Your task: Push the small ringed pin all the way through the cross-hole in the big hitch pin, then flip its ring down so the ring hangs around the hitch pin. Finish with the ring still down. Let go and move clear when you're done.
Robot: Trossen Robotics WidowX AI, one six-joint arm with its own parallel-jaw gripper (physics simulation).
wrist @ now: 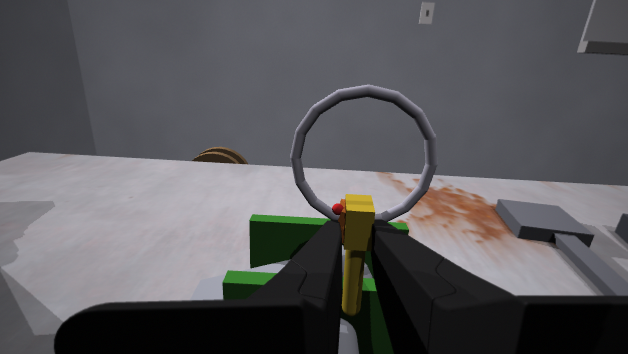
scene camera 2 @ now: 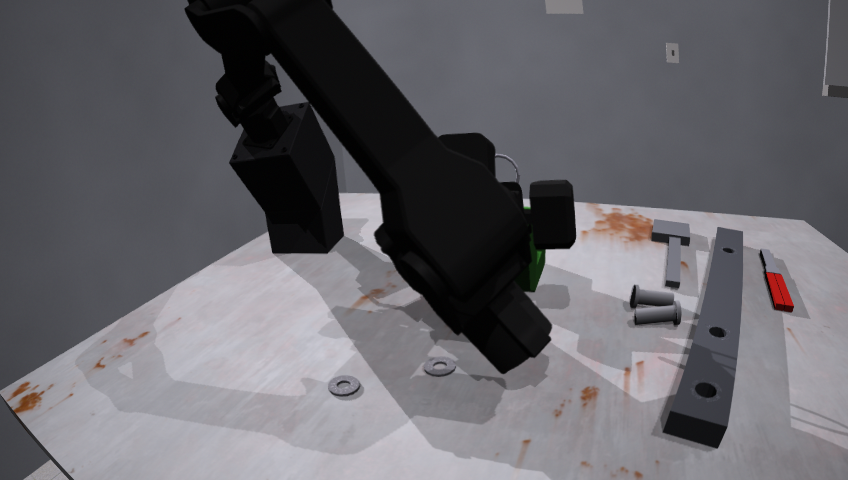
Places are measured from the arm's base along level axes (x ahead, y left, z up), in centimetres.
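Where they show: gripper, fingertip midpoint: [wrist: 354,232]; arm's base at its link origin: [scene camera 2: 268,131].
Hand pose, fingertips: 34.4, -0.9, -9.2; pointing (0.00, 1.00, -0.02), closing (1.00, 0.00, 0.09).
Note:
Each offset is from my fingertips to the top centre of the thing, as dx, dy, dz.
The small ringed pin @[+0.1, +0.1, +4.8] [wrist: 359,222] has a yellow block head, a yellow shank that points down towards the camera, and a grey ring @[+0.0, +0.2, +4.8] [wrist: 367,92] [scene camera 2: 510,160] that stands upright above the head. My gripper [wrist: 354,232] is shut on the head of this pin. In scene camera 2 the arm hides the fingertips. The big hitch pin @[-0.5, +4.2, -4.7] [wrist: 348,336] shows as a grey rounded piece below the yellow shank, by the green bracket @[-1.8, +3.0, -3.3] [wrist: 287,236] [scene camera 2: 537,268]. Its cross-hole is hidden, and I cannot tell whether the shank is in it.
A hammer @[+24.2, +17.3, -10.7] [scene camera 2: 673,261] [wrist: 542,218], two loose grey pins @[+19.6, -0.3, -9.5] [scene camera 2: 654,296] @[+20.0, -4.3, -9.5] [scene camera 2: 654,314], a long drilled bar @[+29.7, +1.3, -9.8] [scene camera 2: 718,291] and a red-handled tool @[+40.9, +10.5, -11.2] [scene camera 2: 779,291] lie to the right. Two washers @[-1.8, -16.3, -12.0] [scene camera 2: 439,358] @[-9.0, -22.2, -12.0] [scene camera 2: 331,386] lie near the front. A black block [scene camera 2: 297,202] stands at the back left.

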